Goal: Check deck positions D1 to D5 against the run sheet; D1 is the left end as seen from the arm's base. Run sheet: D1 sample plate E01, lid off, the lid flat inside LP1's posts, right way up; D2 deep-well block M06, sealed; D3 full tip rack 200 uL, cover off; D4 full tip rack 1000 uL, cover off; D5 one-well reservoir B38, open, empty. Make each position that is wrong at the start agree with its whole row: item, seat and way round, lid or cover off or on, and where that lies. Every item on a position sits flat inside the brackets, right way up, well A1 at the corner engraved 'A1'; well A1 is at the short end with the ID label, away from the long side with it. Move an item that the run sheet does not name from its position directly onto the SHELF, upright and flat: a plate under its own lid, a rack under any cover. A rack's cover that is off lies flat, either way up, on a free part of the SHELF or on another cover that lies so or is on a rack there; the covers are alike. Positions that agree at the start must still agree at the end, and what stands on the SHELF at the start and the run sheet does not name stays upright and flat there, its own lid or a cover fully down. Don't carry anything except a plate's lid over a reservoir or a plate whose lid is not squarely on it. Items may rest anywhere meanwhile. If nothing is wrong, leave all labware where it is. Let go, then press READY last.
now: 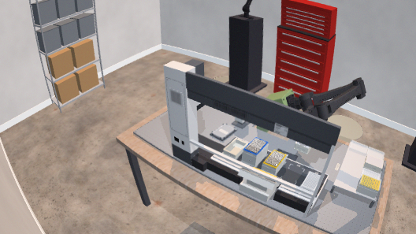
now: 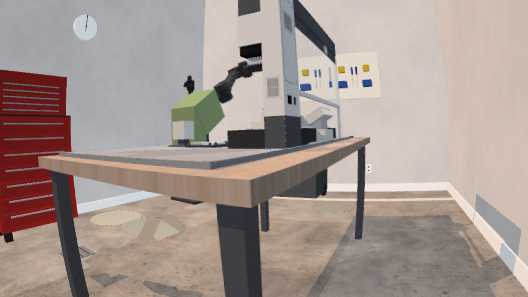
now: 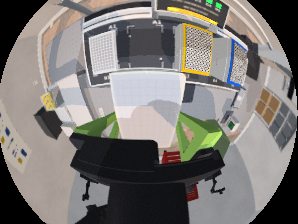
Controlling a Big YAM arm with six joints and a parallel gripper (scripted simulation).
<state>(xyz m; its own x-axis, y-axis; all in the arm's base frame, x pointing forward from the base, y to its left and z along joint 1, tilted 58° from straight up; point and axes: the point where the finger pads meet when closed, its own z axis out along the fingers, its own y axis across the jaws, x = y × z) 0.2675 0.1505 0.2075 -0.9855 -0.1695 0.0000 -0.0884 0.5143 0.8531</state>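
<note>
The yellow-framed tip rack lies 13 cm ahead of my hand, 12 cm below it and 10 cm to the right of it. The rest, counted from my hand: sample plate (15 cm below, 14 cm to the left, 10 cm ahead); deep-well block (1 cm below); blue-framed tip rack (22 cm to the right, 14 cm ahead, 9 cm below).
</note>
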